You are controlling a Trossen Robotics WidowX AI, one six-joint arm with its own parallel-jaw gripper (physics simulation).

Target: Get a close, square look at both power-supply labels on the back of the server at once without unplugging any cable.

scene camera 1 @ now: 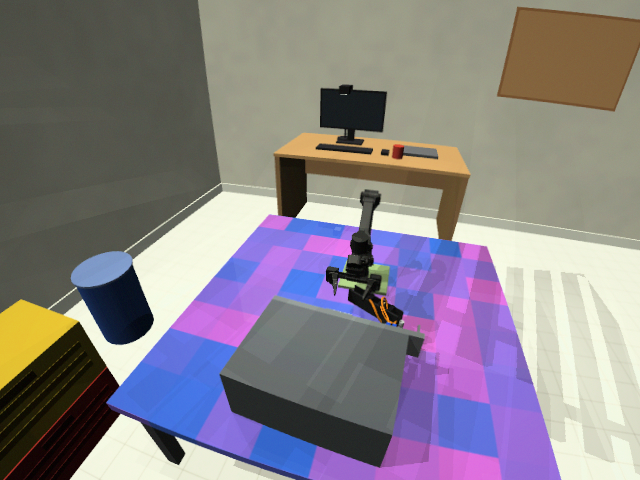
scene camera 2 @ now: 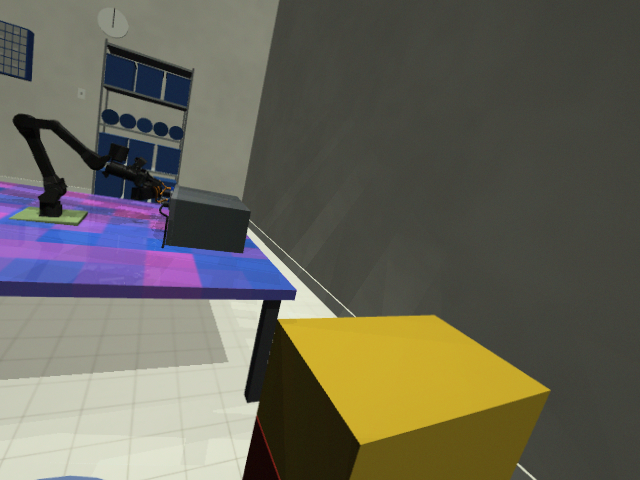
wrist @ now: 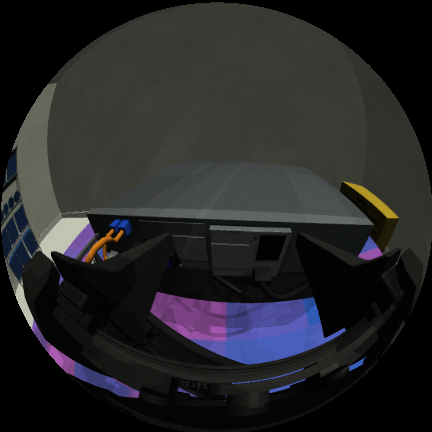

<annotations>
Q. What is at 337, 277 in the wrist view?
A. The gripper.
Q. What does the gripper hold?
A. Nothing.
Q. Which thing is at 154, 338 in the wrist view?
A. A black cable bracket.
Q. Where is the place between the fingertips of the gripper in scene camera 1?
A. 348, 297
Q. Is the gripper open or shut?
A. Open.
</annotations>
